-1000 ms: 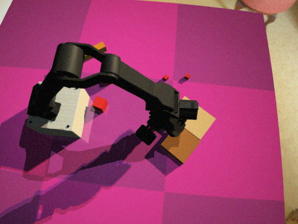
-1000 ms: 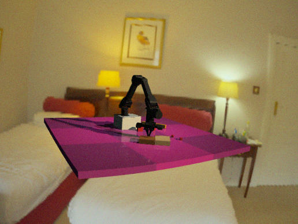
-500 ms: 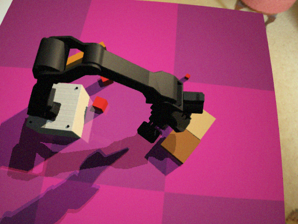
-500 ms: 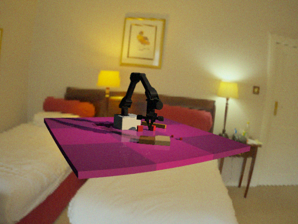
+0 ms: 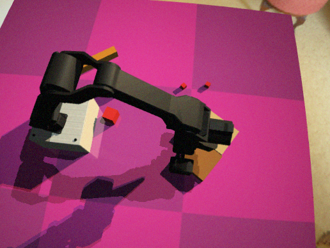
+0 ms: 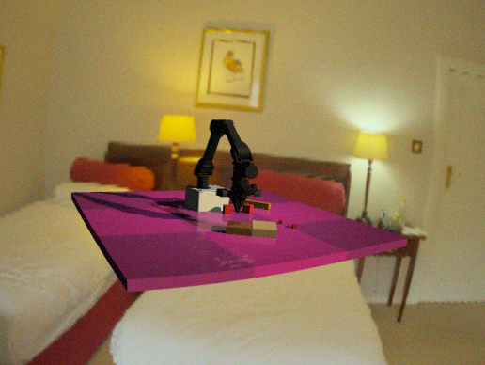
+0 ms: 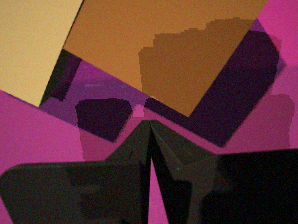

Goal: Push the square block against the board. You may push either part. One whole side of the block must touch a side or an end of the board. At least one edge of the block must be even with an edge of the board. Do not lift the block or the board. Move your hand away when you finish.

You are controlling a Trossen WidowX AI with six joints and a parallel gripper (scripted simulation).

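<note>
My gripper tip is now 60 mm short of the orange-brown square block, 50 mm above it and 10 mm to the left of it. Also, from my gripper tip: tan flat board: 90 mm to the left, 80 mm ahead, 50 mm below; then long orange bar: 420 mm behind, 250 mm to the left, 50 mm below.
</note>
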